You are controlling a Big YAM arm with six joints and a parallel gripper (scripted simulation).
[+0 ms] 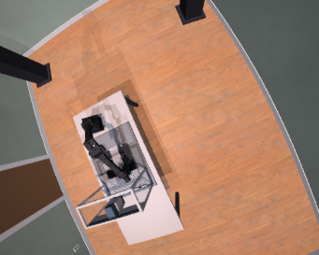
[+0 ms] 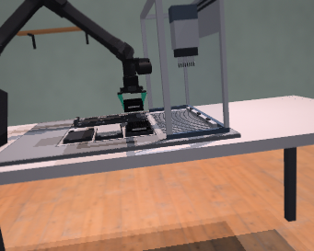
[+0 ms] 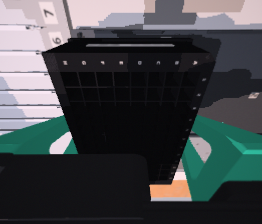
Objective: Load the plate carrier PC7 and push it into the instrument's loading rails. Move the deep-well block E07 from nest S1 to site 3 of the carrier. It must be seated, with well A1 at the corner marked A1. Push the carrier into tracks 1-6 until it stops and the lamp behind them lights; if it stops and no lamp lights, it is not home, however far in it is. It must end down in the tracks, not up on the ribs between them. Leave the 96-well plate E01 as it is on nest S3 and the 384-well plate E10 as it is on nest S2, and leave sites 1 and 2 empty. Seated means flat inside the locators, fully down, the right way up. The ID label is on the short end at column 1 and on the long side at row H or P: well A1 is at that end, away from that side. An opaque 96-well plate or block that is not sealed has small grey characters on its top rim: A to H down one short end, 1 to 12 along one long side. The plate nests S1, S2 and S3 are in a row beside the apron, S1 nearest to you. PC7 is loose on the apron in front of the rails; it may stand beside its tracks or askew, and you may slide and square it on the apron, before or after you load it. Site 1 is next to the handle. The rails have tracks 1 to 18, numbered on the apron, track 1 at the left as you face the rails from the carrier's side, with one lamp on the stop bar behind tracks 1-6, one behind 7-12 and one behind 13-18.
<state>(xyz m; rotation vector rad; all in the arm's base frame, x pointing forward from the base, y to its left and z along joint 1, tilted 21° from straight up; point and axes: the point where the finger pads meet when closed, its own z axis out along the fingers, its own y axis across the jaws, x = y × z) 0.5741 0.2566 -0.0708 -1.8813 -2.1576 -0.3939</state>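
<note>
My gripper is now 10 cm past the dark carrier PC7, 1 cm to the left of it and 4 cm above it. Round my hand: black deep-well block E07: 1 cm above.
</note>
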